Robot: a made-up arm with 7 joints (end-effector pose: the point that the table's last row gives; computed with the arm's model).
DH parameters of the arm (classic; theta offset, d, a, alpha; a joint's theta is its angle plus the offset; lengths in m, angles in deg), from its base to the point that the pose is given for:
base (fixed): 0 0 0 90
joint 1: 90 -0.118 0 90
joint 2: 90 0 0 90
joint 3: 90 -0.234 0 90
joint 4: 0 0 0 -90
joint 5: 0 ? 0 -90
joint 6: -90 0 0 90
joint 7: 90 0 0 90
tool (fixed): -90 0 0 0
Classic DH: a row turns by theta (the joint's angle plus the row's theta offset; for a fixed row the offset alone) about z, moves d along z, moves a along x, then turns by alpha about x.
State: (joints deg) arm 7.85 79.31 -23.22 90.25 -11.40 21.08 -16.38
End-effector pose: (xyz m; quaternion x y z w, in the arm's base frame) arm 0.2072 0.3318 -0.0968 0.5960 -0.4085 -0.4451 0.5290
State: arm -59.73 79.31 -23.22 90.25 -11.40 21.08 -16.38
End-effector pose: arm -0.0105 0.3318 -0.2285 0.2478 -0.0453 -0.7014 0.6668
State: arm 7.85 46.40 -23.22 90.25 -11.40 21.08 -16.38
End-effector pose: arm 0.2204 0.2300 -0.1921 0.4074 -0.5397 -0.3327 0.6573
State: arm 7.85 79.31 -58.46 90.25 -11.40 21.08 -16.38
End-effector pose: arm 0.1381 0.3140 -0.2013 0.4170 -0.2617 -0.6340 0.5963
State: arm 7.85 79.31 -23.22 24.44 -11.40 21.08 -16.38
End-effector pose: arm 0.0940 0.5286 -0.1003 0.7464 0.0778 -0.2156 0.6247
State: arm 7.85 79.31 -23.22 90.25 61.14 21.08 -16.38
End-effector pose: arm 0.2072 0.3318 -0.0968 0.2209 -0.4679 -0.0728 0.8526
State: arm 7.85 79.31 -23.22 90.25 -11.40 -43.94 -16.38
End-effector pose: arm 0.2072 0.3318 -0.0968 0.2112 -0.7075 -0.6025 0.3029
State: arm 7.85 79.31 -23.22 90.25 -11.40 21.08 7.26
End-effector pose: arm 0.2072 0.3318 -0.0968 0.4750 -0.3086 -0.5193 0.6399
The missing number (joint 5, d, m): -0.209
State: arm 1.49 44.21 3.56 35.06 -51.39 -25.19 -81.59
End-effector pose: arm 0.1272 0.4058 -0.2819 0.7319 -0.5618 -0.2321 0.3080
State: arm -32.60 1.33 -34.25 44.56 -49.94 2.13 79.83
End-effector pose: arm -0.1052 0.0444 -0.3894 -0.5723 0.2842 -0.5685 0.5181
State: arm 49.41 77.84 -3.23 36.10 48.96 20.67 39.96
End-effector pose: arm 0.1496 0.5104 0.0337 0.0652 -0.7060 0.1129 0.6961
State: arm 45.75 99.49 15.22 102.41 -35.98 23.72 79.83
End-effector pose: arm 0.0772 0.2957 0.1997 0.6561 -0.2280 -0.3326 0.6379
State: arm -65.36 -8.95 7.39 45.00 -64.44 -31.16 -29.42
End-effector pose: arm -0.2844 0.0774 -0.2917 0.0296 -0.1830 -0.3618 0.9136
